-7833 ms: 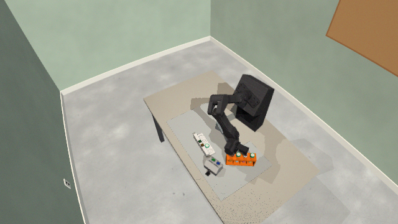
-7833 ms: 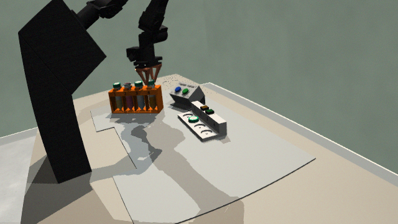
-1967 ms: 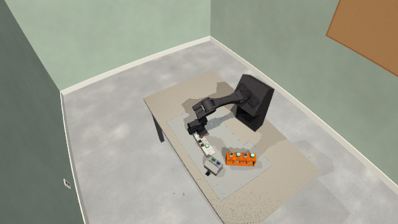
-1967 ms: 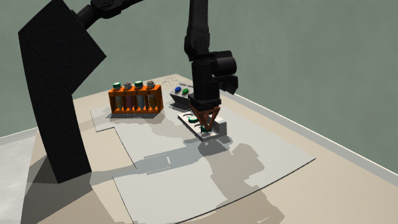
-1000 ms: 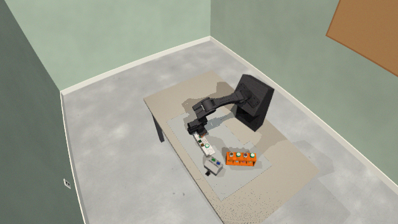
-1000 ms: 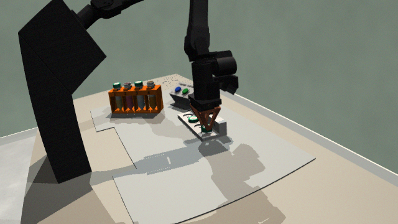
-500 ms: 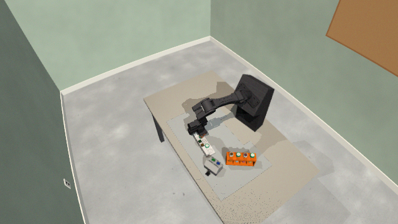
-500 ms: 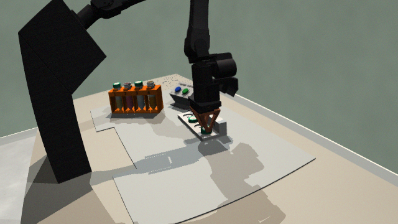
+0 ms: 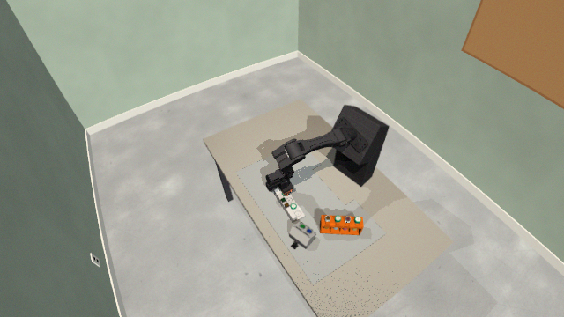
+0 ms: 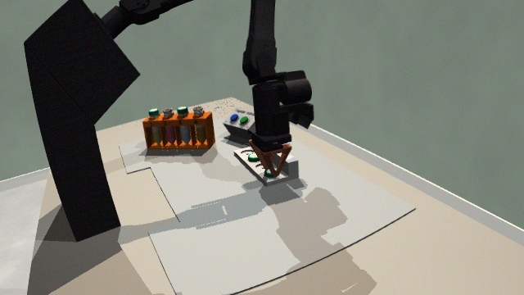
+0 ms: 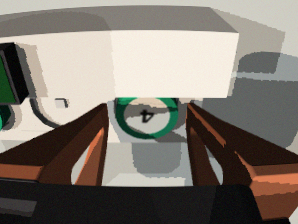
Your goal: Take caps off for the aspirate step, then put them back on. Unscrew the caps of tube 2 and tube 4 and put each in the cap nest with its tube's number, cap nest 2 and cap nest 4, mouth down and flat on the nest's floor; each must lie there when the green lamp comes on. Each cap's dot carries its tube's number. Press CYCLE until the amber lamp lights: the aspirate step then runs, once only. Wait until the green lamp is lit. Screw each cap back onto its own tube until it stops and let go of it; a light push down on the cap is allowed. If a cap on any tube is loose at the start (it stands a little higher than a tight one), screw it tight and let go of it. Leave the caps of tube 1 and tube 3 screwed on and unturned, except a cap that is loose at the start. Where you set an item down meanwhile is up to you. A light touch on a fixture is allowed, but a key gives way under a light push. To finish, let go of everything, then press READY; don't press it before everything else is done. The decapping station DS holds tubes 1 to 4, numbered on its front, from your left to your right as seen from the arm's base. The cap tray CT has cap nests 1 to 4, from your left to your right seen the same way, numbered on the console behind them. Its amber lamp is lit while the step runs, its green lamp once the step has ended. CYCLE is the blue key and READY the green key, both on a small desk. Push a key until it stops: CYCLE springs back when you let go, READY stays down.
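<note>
Now: hand 26 cm to the right of the green ready key, 4 cm below it and 2 cm past it. Round my hand: blue cycle key: 30 cm to the left, 4 cm behind, 4 cm above; then cap 1: 34 cm to the left, 29 cm behind, 9 cm above.
</note>
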